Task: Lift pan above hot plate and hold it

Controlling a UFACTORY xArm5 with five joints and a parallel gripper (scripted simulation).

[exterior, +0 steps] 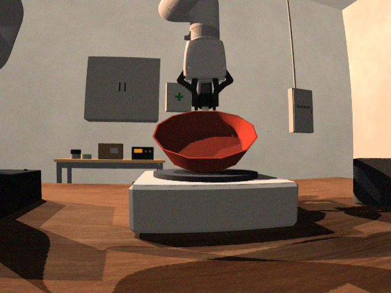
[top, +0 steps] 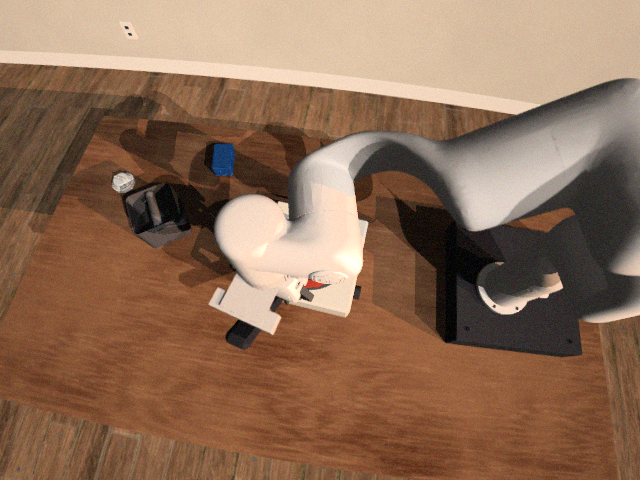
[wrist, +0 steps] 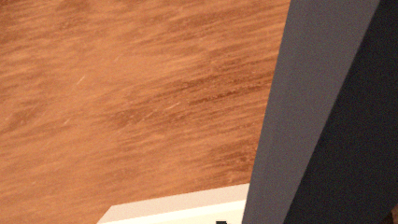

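The pan lies 6 cm to the right of my hand, 6 cm below it and 2 cm behind it. Round my hand: blue block 42 cm to the right, 25 cm ahead, 21 cm below; small white jar 53 cm ahead, 32 cm to the right, 22 cm below; hot plate 20 cm below, 14 cm to the right, 6 cm behind.
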